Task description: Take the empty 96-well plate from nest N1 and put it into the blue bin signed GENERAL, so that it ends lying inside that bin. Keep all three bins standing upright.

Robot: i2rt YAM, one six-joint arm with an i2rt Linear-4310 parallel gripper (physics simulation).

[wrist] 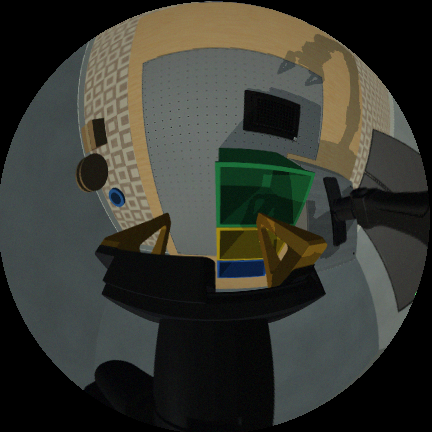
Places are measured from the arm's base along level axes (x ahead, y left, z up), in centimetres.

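Where they show: gripper, fingertip midpoint: (213,217); arm's base, link origin: (335,210).
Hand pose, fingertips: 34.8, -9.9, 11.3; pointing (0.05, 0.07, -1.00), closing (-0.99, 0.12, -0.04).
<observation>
Each offset is from my fingertips to the top centre of the thing, as dx, dy, dz. "spot": to the spot under its first point. Level surfaces: height alone.
My gripper (213,217) is open, its two amber fingers wide apart with nothing between them, high above the table. A black rectangular piece with a grid of small wells @[spot: -15.7, -12.5, -23.8] (272,114) lies on the grey perforated board, beyond the fingers and right of centre. It looks like the 96-well plate in its nest; the plate's edge against the nest and any N1 mark cannot be made out. The blue bin @[-6.2, +30.0, -8.2] (241,269) shows low in the view near the right finger, upright and partly hidden. Its GENERAL sign does not show.
The green bin @[-8.6, +3.8, -8.2] (218,195) and yellow bin @[-7.4, +16.9, -8.2] (237,244) stand upright in a row with the blue one, between it and the black piece. The grey perforated board @[dz -26.2] (185,115) lies on the wooden table (200,30). A black arm-like part (390,202) is at the right. A round brown object (93,172) and a blue ring (111,193) are at the left.
</observation>
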